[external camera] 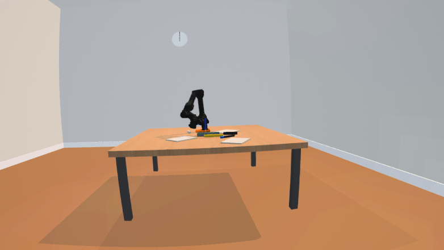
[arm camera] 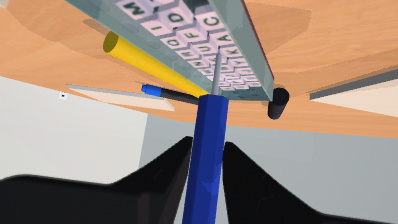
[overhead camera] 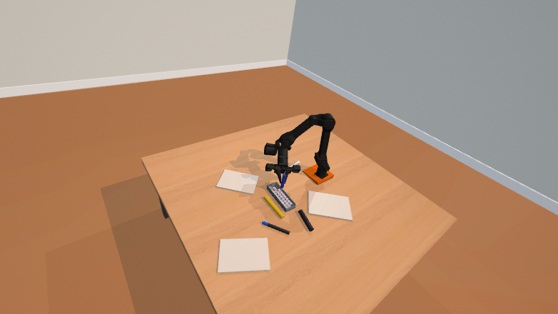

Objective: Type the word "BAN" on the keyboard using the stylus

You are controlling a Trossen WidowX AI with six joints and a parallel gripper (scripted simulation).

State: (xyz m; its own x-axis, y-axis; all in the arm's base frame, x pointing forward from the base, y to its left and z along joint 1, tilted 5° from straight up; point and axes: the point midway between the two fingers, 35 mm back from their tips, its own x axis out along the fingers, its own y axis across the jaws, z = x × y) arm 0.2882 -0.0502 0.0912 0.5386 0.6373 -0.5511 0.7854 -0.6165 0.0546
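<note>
Now: the yellow marker 100 mm ahead of my gripper tip, 70 mm below it and 50 mm to the left of it. From my gripper tip the other things lie so: stylus tip (50 mm below); then stylus (20 mm below); then black marker (210 mm to the left, 70 mm below, 20 mm ahead).
</note>
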